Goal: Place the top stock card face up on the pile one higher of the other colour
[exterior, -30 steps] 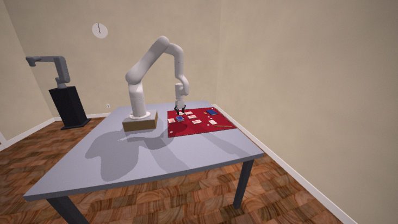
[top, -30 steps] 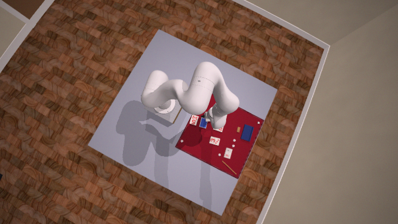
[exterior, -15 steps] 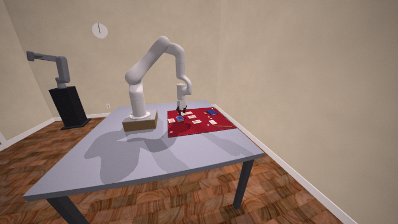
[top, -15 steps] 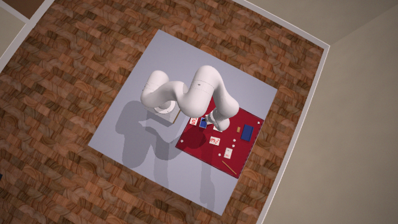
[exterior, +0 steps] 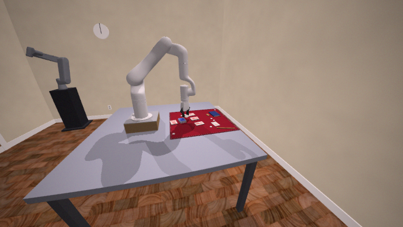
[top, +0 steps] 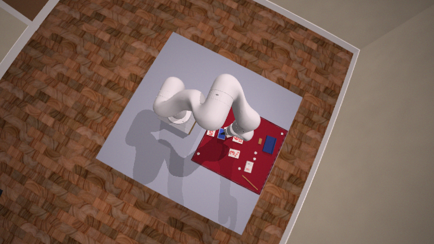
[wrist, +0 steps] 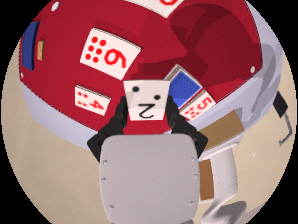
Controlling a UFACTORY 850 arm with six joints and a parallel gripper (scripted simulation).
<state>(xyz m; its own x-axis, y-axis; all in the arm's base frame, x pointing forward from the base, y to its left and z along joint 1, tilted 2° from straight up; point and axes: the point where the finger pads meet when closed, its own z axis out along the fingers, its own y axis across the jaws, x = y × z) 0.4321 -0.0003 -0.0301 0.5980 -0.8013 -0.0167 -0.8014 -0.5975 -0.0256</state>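
Right now my hand is 14 cm short of the red card cloth, 6 cm to the left of it and 7 cm above it. Round my hand: pencil (31 cm ahead, 33 cm to the right, 5 cm below); then card (14 cm behind, 4 cm to the right, 5 cm below).
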